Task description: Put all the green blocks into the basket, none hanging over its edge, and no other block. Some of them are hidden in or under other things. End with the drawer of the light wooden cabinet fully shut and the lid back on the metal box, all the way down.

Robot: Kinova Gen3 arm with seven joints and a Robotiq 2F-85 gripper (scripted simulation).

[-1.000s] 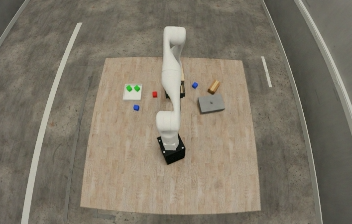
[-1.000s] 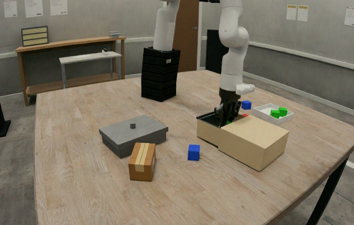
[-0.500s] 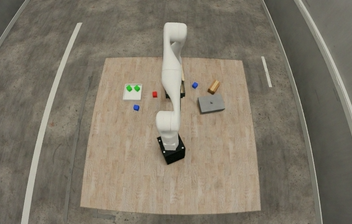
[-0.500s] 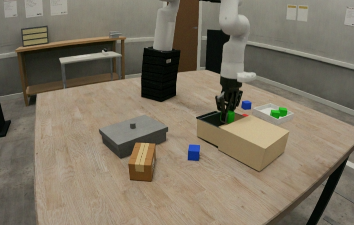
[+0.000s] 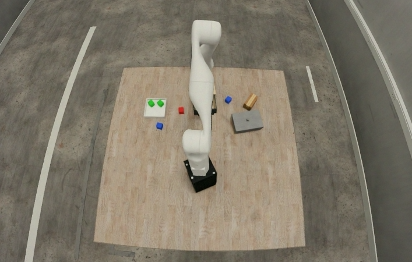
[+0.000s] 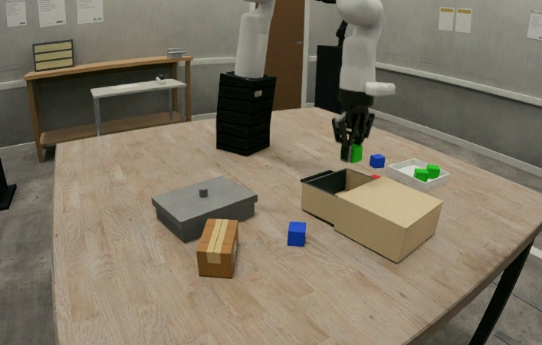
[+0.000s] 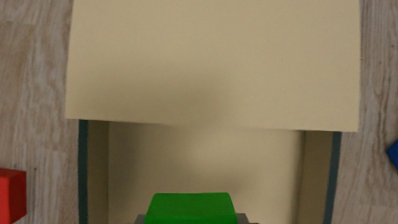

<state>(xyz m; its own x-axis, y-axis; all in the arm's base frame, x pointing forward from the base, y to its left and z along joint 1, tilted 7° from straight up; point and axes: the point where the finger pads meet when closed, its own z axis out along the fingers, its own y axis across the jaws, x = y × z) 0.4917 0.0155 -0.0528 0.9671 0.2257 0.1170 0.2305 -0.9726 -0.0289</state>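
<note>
Now: hand 330 mm to the right of the white basket, 130 mm above it and 30 mm past it. From my hand the other things lie so: light wooden cabinet (110 mm below, 70 mm ahead); then red block (150 mm to the left, 130 mm below, 50 mm behind); then drawer (110 mm below, 10 mm to the right).
</note>
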